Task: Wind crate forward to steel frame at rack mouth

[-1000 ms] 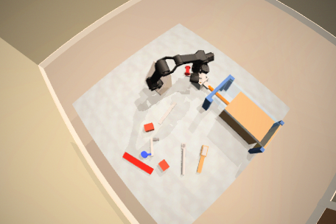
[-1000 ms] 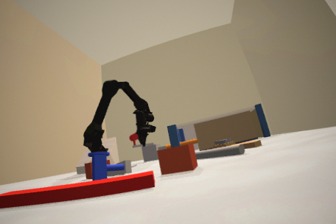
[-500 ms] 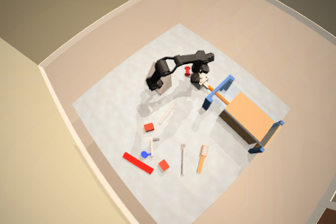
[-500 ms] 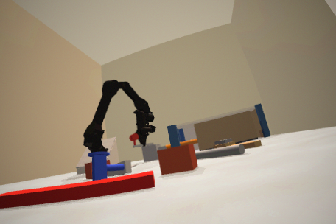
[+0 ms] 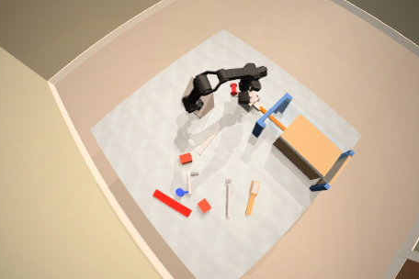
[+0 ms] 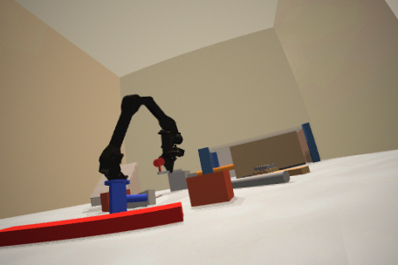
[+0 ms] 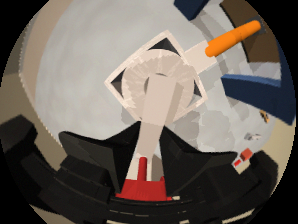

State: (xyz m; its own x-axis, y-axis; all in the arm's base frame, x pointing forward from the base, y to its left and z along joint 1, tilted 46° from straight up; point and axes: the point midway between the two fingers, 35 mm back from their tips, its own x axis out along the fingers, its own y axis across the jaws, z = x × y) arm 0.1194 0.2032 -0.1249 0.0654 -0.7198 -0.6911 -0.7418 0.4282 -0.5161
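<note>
Right now the red knob is 3 cm behind my gripper tip, 4 cm to the right of it and 5 cm above it. Round my gripper tip: grey winch (2 cm ahead, 3 cm to the left, 6 cm below); winch handle (1 cm behind, 1 cm to the right, 2 cm above); blue frame post (19 cm ahead, 5 cm to the left, 2 cm above).
</note>
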